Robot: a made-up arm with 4 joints. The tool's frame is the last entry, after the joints.
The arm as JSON. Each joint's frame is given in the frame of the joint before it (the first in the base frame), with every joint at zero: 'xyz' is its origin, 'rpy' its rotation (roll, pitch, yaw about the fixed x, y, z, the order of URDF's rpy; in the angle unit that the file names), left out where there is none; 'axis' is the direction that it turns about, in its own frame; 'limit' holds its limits. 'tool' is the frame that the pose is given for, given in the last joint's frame.
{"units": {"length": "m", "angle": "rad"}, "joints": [
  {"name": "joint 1", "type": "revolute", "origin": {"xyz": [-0.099, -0.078, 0.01], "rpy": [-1.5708, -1.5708, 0.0]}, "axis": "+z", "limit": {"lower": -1.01, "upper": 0.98}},
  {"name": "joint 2", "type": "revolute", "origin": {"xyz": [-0.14, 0.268, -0.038], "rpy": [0.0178, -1.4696, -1.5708]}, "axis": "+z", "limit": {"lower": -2.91, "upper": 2.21}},
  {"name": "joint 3", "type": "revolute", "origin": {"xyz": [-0.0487, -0.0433, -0.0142], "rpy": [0.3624, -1.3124, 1.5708]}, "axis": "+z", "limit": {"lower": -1.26, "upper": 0.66}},
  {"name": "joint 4", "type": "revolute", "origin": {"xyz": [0.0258, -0.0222, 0.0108], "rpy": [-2.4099, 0.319, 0.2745]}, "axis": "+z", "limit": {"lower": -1.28, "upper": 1.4}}
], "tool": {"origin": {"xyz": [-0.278, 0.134, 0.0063], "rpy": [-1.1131, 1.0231, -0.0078]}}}
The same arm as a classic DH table. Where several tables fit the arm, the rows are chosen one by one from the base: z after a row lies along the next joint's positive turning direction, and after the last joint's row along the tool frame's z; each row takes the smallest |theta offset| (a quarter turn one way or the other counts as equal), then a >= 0, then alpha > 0; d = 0 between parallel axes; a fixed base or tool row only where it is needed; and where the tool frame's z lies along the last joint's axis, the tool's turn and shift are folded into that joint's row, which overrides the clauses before.
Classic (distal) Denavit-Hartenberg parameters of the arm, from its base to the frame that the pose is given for. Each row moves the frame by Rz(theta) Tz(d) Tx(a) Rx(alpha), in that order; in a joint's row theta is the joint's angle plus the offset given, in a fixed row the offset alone. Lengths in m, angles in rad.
base (fixed): theta0 0; d 0.01; a -0.099; alpha -1.5708
joint 1: theta0 -1.5529; d -0.1435; a -0.1352; alpha -1.4696
joint 2: theta0 -1.1989; d 0.2521; a -0.0611; alpha 1.3295
joint 3: theta0 -1.0538; d 0.0011; a -0.0084; alpha 2.3554
joint 4: theta0 0.0531; d -0.0435; a 0.3083; alpha 1.3386
tool (fixed): theta0 -2.0715; d 0.0137; a 0; alpha 0
Joint limits (rad, base to tool): -1.01..0.98 -2.91..2.21 -1.26..0.66 -1.28..1.4

